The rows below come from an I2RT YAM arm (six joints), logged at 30 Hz.
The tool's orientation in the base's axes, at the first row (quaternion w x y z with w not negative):
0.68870, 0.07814, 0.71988, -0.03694
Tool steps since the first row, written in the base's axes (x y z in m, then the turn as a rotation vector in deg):
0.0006, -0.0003, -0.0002, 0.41, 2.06, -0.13
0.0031, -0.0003, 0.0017, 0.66, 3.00, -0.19
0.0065, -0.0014, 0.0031, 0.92, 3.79, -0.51
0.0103, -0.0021, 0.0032, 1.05, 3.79, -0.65
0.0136, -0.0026, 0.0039, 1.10, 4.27, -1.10
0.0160, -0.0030, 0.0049, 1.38, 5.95, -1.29
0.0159, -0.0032, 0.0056, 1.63, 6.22, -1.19
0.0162, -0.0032, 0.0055, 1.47, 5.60, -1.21
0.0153, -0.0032, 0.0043, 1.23, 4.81, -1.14
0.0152, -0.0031, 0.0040, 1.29, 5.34, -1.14
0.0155, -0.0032, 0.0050, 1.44, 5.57, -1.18
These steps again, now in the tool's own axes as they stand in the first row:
0.0002, -0.0002, 0.0006, 0.24, 2.09, 0.08
-0.0018, 0.0003, 0.0030, 0.35, 3.05, 0.18
-0.0034, -0.0001, 0.0065, 0.71, 3.86, 0.32
-0.0037, -0.0002, 0.0103, 0.84, 3.87, 0.46
-0.0046, -0.0001, 0.0136, 1.32, 4.33, 0.45
-0.0057, -0.0001, 0.0160, 1.60, 6.02, 0.47
-0.0064, -0.0002, 0.0159, 1.51, 6.33, 0.66
-0.0063, -0.0002, 0.0162, 1.49, 5.69, 0.61
-0.0051, -0.0004, 0.0154, 1.39, 4.88, 0.49
-0.0048, -0.0004, 0.0153, 1.42, 5.41, 0.47
-0.0058, -0.0003, 0.0156, 1.46, 5.66, 0.58

